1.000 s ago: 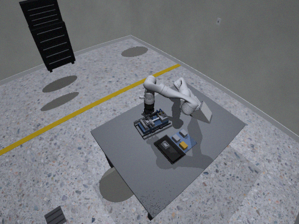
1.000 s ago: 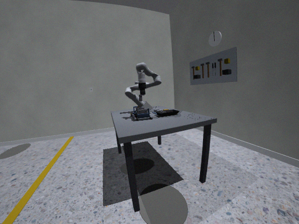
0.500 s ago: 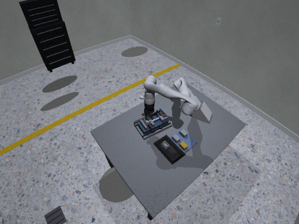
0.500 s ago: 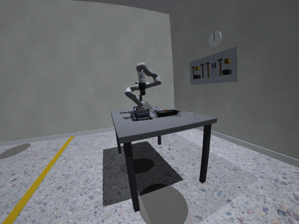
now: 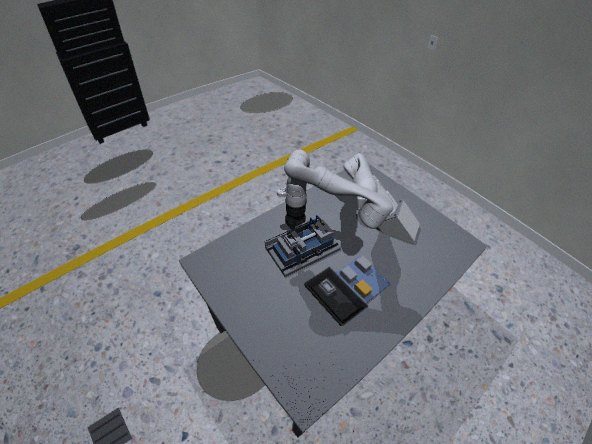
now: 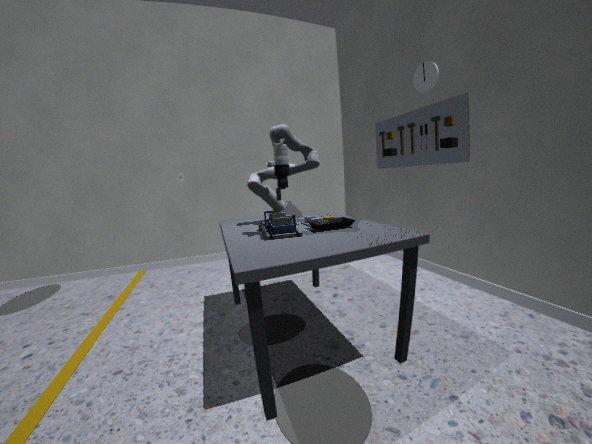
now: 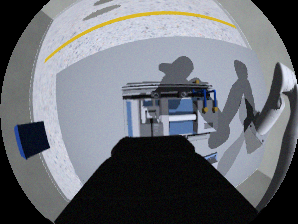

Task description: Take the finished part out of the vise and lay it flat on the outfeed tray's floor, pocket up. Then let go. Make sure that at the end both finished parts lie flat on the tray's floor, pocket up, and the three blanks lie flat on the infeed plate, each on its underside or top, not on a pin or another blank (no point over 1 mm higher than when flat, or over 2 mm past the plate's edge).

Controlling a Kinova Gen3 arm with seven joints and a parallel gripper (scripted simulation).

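Right now the vise is 6 cm behind my hand, 1 cm to the left of it and 16 cm below it. Round my hand: yellow block 11 cm behind, 35 cm to the left, 17 cm below.
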